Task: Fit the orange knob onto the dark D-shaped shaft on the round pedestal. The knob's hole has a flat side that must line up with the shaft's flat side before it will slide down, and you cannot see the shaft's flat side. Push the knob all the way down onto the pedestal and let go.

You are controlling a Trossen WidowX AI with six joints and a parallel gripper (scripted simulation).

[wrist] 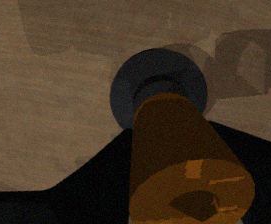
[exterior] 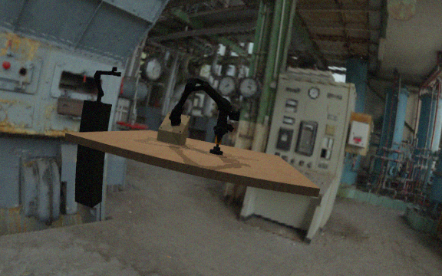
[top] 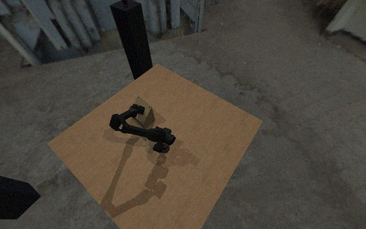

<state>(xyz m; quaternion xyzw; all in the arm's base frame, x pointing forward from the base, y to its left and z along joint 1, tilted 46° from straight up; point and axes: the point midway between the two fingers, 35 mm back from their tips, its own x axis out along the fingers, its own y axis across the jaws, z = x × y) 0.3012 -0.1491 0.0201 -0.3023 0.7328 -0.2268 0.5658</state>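
Right now the orange knob is 2 cm above my gripper tip. Also, from my gripper tip: dark round pedestal 4 cm below.
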